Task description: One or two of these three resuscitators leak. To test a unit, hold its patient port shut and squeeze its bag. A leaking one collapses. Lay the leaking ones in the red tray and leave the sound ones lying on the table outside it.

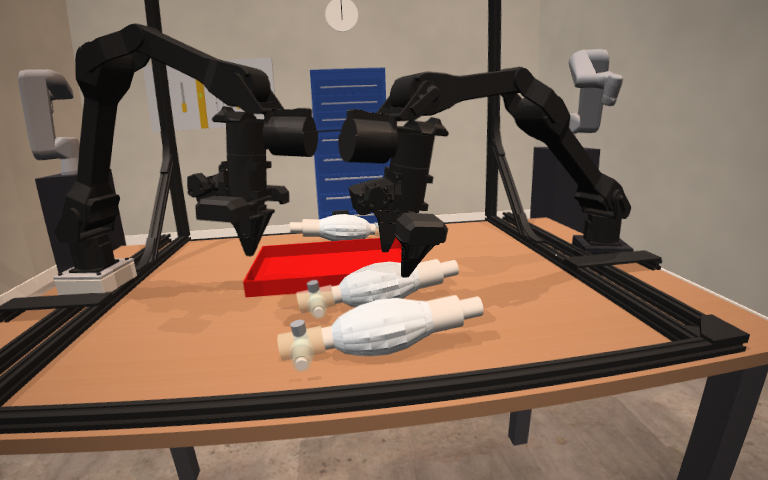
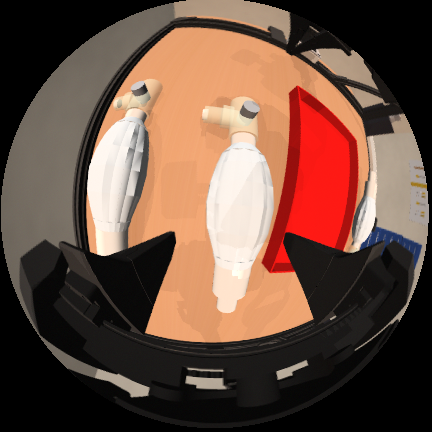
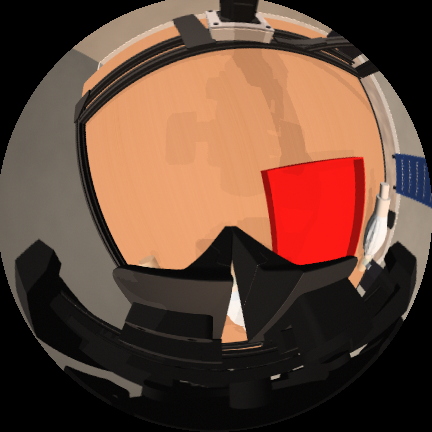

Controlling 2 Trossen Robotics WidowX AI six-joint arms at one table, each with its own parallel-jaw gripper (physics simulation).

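Frame: origin at the left arm's base, x left, y back, z up, level; centimetres.
Seen in the pictures: left gripper, fingertip midpoint: (image 1: 394, 263) (image 2: 231, 238) (image 3: 239, 327); right gripper, fingertip midpoint: (image 1: 249, 255) (image 2: 288, 52) (image 3: 229, 231); left arm's base at its link origin: (image 1: 601, 241); right arm's base at its link origin: (image 1: 94, 267).
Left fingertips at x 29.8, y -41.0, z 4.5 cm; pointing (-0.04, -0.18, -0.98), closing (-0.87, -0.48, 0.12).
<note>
Offsets run from my left fingertips to a thing's top centre.
Three white-bagged resuscitators lie on the table. The nearest one @[dx +13.9, dy +0.8, dz -0.4 cm] (image 1: 382, 328) (image 2: 116, 180) lies at the front; the middle one @[dx +0.2, dy -2.2, dz -0.4 cm] (image 1: 368, 285) (image 2: 240, 200) lies between it and the red tray @[dx -15.2, dy -15.1, dz -4.3 cm] (image 1: 271, 287) (image 2: 294, 140) (image 3: 359, 200). The far one @[dx -32.6, dy -17.2, dz -2.0 cm] (image 1: 344, 227) (image 2: 364, 220) (image 3: 376, 232) lies behind the tray. No unit shows in the tray. My left gripper (image 1: 395, 262) (image 2: 231, 238) is open and empty, above the right-hand part of the middle unit. My right gripper (image 1: 249, 253) (image 3: 229, 231) is shut and empty, above the tray's left end. Part of a white bag shows through its finger gap.
A black rail (image 1: 362, 387) runs along the table's front edge, with more rails at both sides. Black posts (image 1: 494, 84) rise at the back. A blue cabinet (image 1: 348, 76) stands behind the table. The two wrists hang close together over the tray area.
</note>
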